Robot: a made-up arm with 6 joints. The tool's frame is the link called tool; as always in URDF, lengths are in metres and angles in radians.
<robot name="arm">
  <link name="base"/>
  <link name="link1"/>
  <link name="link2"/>
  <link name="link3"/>
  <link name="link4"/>
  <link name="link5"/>
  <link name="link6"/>
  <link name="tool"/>
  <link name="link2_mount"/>
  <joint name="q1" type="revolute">
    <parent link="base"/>
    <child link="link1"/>
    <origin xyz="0 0 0.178" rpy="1.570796 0 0"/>
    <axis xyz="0 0 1"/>
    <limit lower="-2.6" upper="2.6" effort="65" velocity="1.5"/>
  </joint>
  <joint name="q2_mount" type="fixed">
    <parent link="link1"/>
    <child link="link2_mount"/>
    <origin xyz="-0.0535 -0.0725 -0.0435" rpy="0 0 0"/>
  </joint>
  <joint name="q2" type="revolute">
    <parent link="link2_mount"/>
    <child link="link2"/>
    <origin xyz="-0.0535 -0.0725 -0.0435" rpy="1.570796 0 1.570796"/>
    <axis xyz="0 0 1"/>
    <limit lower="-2.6" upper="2.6" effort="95" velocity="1.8"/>
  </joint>
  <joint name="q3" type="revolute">
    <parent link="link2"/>
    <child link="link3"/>
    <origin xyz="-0.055 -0.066 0.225" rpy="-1.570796 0 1.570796"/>
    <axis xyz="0 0 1"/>
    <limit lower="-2.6" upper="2.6" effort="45" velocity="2.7"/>
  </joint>
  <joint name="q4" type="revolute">
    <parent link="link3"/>
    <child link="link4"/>
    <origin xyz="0.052 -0.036 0.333" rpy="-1.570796 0 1.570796"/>
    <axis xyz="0 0 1"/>
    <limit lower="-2.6" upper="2.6" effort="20" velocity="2.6"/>
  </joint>
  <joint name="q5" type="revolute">
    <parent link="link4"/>
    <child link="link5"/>
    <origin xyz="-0.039 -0.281 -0.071" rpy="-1.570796 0 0"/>
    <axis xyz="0 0 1"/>
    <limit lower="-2.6" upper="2.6" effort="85" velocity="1.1"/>
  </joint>
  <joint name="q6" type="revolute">
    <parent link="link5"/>
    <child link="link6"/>
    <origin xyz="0.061 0.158 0.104" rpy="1.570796 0 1.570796"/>
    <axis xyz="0 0 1"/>
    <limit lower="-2.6" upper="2.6" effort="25" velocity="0.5"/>
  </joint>
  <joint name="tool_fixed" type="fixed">
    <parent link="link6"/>
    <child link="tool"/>
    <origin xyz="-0.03 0.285 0.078" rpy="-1.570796 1.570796 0"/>
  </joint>
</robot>
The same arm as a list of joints. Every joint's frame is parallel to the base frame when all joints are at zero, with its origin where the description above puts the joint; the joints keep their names.
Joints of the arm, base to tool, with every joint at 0 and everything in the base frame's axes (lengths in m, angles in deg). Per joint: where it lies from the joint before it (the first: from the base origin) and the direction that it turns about. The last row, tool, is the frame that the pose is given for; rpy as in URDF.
q1: axis -y origin 0.0000 0.0000 0.1780
q2: axis +x origin -0.1070 0.0870 -0.1450
q3: axis -z origin 0.2250 0.0660 -0.0550
q4: axis +y origin 0.0360 -0.0520 -0.3330
q5: axis +z origin 0.0390 -0.0710 -0.2810
q6: axis -x origin -0.0610 -0.1580 0.1040
tool: origin -0.0780 0.0300 0.2850 rpy 0.00 0.00 0.00
Joint limits (deg, base to tool): -148.97..148.97 -148.97..148.97 -148.97..148.97 -148.97..148.97 -148.97..148.97 -148.97..148.97

